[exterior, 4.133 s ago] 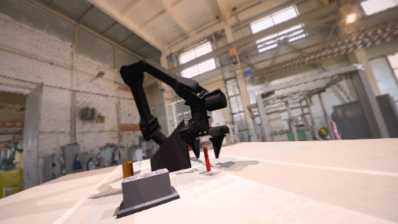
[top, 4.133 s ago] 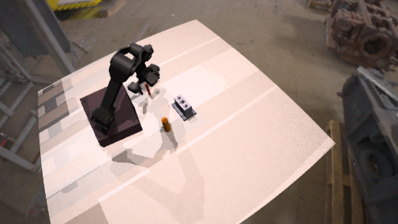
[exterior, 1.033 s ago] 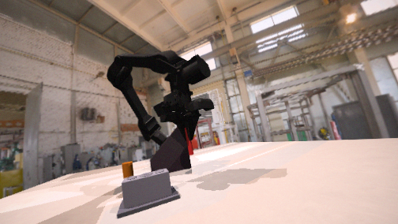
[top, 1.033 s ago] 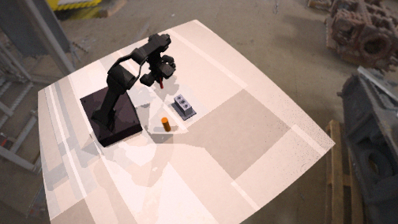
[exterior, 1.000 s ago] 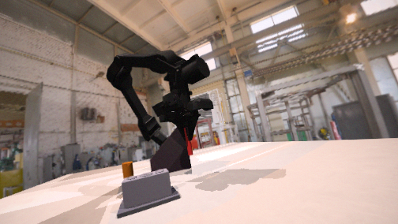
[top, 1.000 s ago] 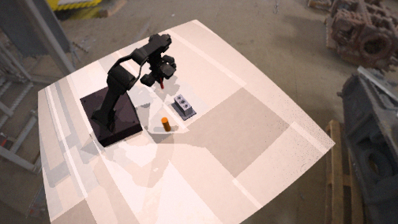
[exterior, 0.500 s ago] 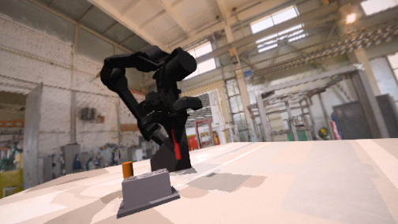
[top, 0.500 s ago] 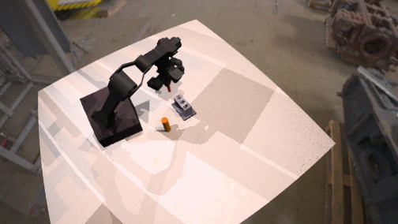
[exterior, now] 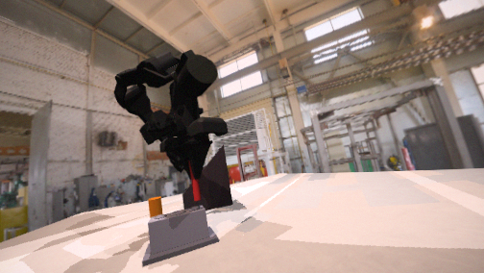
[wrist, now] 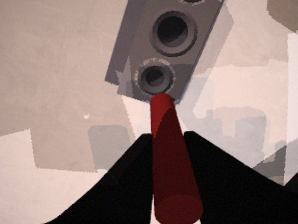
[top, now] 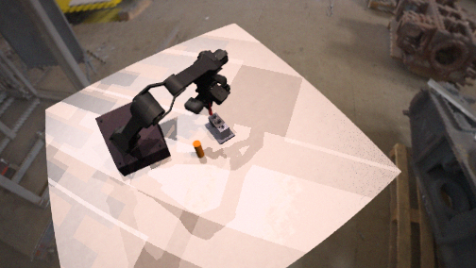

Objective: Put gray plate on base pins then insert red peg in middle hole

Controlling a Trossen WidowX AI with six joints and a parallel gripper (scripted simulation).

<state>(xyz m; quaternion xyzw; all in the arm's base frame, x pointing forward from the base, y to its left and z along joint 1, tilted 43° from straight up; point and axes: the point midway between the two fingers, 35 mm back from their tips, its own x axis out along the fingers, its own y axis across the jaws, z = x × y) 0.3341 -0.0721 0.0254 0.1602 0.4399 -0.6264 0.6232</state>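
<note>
Now: the gray plate 1 cm ahead of my gripper tip, 4 cm to the right of it and 7 cm below it. From my gripper tip the other things lie so: red peg (right at my gripper tip); orange cylinder (12 cm behind, 9 cm to the right, 7 cm below); base (4 cm to the right, 10 cm below).
</note>
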